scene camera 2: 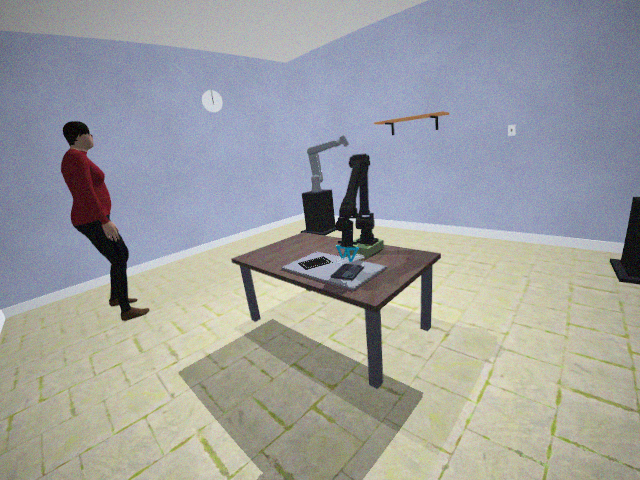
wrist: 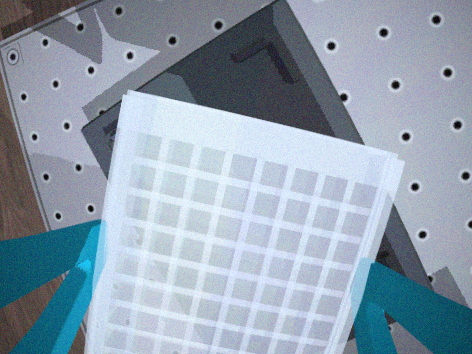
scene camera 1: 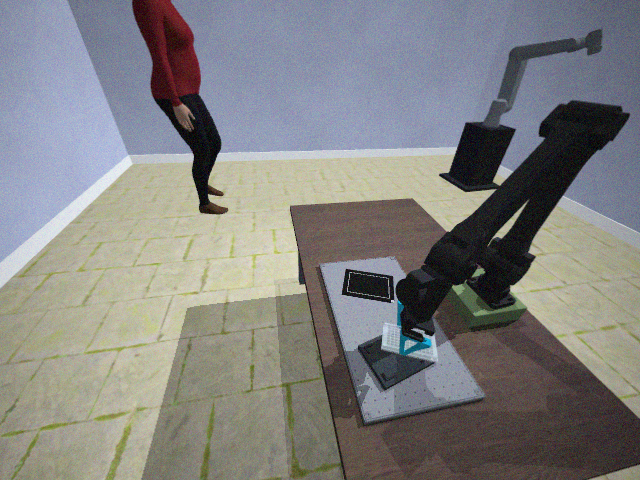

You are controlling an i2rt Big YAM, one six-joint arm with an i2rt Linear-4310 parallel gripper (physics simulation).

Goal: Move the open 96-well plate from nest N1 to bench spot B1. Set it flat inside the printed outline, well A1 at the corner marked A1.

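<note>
The clear-white 96-well plate is held above the dark nest, turned relative to it. My gripper is shut on the plate, with one cyan finger against each long side. In the wrist view the nest shows beyond the plate's end, and the plate covers part of it. The black bench spot with a white printed outline lies on the grey board, away from the plate. The A1 marks on plate and spot cannot be read.
The grey perforated board lies on the brown table. The arm's green base block stands beside the board. A person in red stands on the floor beyond the table.
</note>
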